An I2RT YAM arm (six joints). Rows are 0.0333 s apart.
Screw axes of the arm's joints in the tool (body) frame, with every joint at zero. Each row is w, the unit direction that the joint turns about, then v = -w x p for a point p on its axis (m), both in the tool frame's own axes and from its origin. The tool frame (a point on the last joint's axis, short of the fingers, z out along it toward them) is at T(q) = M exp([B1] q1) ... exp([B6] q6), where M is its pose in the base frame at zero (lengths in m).
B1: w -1 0 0 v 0 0.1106 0
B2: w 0 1 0 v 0.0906 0 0.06
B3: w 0 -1 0 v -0.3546 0 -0.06
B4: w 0 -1 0 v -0.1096 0 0
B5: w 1 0 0 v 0 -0.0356 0
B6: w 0 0 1 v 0 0 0
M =
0 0 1 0.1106
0 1 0 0
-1 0 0 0.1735
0 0 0 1
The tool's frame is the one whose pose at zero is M.
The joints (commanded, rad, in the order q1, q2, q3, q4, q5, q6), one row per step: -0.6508 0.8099 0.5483 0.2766 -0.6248 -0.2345; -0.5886 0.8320 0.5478 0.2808 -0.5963 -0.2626; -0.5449 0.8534 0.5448 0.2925 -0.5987 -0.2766; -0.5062 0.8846 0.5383 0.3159 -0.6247 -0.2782; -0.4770 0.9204 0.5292 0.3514 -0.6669 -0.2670; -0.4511 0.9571 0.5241 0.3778 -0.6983 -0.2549; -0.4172 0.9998 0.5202 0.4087 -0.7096 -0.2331; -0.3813 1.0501 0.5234 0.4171 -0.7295 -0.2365; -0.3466 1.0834 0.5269 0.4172 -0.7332 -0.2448
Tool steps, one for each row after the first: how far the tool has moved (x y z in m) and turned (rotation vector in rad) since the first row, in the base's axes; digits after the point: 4 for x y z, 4 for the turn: 0.0093 0.0072 -0.0036 -0.0173 0.0151 0.0336; 0.0165 0.0131 -0.0073 -0.0246 0.0251 0.0798; 0.0244 0.0185 -0.0129 -0.0188 0.0360 0.1448; 0.0318 0.0229 -0.0192 -0.0027 0.0434 0.2162; 0.0388 0.0265 -0.0254 0.0178 0.0569 0.2735; 0.0472 0.0312 -0.0322 0.0473 0.0732 0.3182; 0.0567 0.0366 -0.0406 0.0641 0.1061 0.3739; 0.0635 0.0427 -0.0465 0.0700 0.1312 0.4124
